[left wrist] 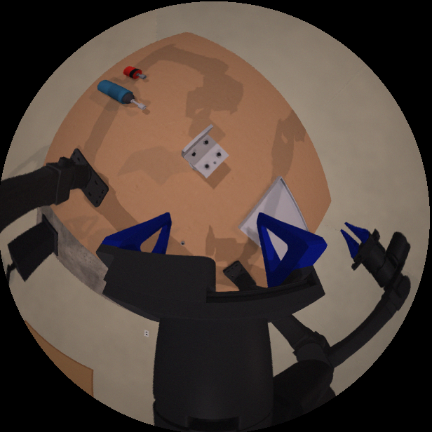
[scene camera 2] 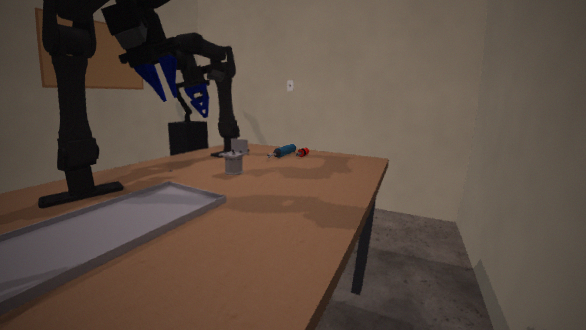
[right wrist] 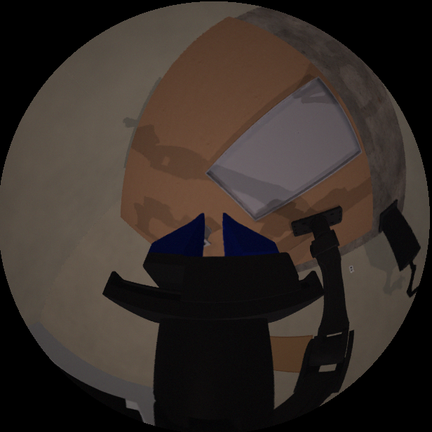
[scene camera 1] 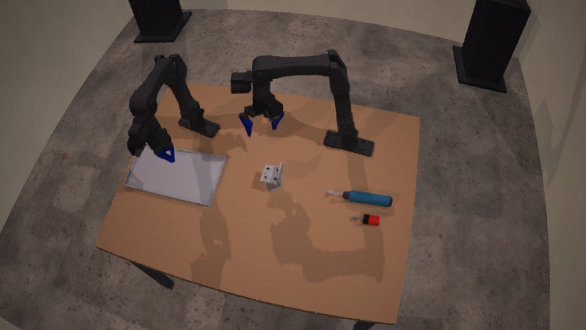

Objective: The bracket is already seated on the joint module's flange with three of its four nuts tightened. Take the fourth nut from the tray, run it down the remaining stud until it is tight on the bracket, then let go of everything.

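Frame: origin at the left arm's base, x ahead, y left, z up, level; metres.
Seen in the pictures: left gripper, fingertip midpoint: (scene camera 2: 204, 113) (scene camera 1: 261, 133); right gripper, fingertip midpoint: (scene camera 2: 170, 99) (scene camera 1: 172, 160); left arm's base at its link origin: (scene camera 1: 349, 144); right arm's base at its link origin: (scene camera 2: 83, 195) (scene camera 1: 198, 125).
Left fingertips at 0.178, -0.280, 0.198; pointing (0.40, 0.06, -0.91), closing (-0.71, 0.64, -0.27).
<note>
Pixels of each thing's middle, then the offset from my left fingertips to it, as dx, dy, dz.
- bracket at the middle of its body: (scene camera 2: 233, 148) (scene camera 1: 271, 171) +0.075, +0.053, -0.116
- joint module at the middle of its body: (scene camera 2: 233, 161) (scene camera 1: 272, 178) +0.075, +0.053, -0.161
- tiny dark nut-like piece at the middle of its body: (scene camera 2: 170, 170) (scene camera 1: 260, 135) -0.117, -0.074, -0.195
- tray at the middle of its body: (scene camera 2: 115, 221) (scene camera 1: 172, 172) +0.158, -0.362, -0.190
- blue screwdriver at the middle of its body: (scene camera 1: 360, 197) (scene camera 2: 282, 151) +0.050, +0.381, -0.178
- black driver at the middle of its body: (scene camera 1: 365, 219) (scene camera 2: 301, 152) +0.129, +0.420, -0.181
The bracket (scene camera 1: 270, 172) (left wrist: 201, 151) sits on the joint module (scene camera 1: 273, 187) (scene camera 2: 233, 165); several dark stud or nut spots show on it, but I cannot tell which bear nuts. A tiny dark nut-like piece (scene camera 1: 260, 134) (scene camera 2: 170, 170) (left wrist: 183, 242) lies on the table outside the tray (scene camera 1: 155, 182) (scene camera 2: 125, 215) (left wrist: 276, 200) (right wrist: 295, 145). My left gripper (scene camera 1: 261, 132) (left wrist: 213, 216) is wide open and empty, high above the table near that piece. My right gripper (scene camera 1: 170, 156) (scene camera 2: 170, 99) (right wrist: 213, 217) is shut to a narrow gap, empty, high over the tray's side.
A blue screwdriver (scene camera 1: 369, 198) (scene camera 2: 285, 150) (left wrist: 116, 92) and a smaller red and black driver (scene camera 1: 371, 220) (scene camera 2: 303, 152) (left wrist: 132, 72) lie right of the bracket in scene camera 1. The arm bases (scene camera 1: 348, 143) (scene camera 2: 80, 194) stand along the table's back.
</note>
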